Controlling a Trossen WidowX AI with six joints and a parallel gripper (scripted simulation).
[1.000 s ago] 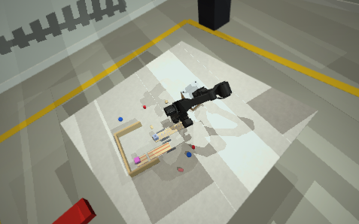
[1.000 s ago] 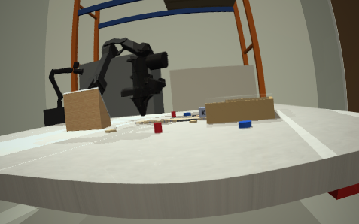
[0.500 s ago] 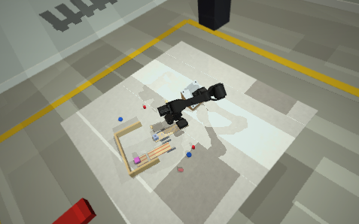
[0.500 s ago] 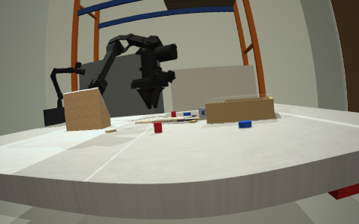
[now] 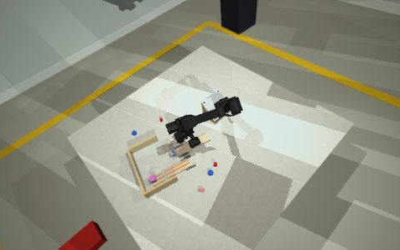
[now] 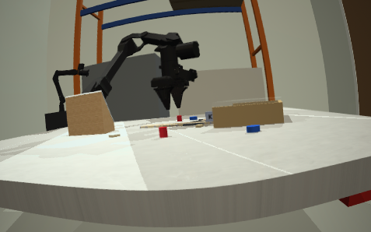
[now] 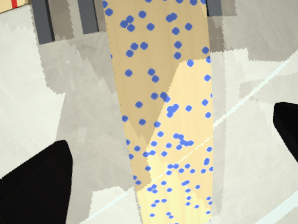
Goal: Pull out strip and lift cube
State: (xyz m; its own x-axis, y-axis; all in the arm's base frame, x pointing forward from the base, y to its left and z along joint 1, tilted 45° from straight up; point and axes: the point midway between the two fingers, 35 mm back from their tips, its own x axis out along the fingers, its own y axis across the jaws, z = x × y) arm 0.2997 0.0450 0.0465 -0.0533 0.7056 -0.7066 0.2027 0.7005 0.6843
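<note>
Right now the pale blue cube marked k is 120 mm ahead of my gripper tip, 30 mm to the right of it and 30 mm below it. Also, from my gripper tip: pink block 140 mm ahead, 250 mm to the left, 50 mm below; then red-lined strip 160 mm ahead, 60 mm to the left, 50 mm below.
</note>
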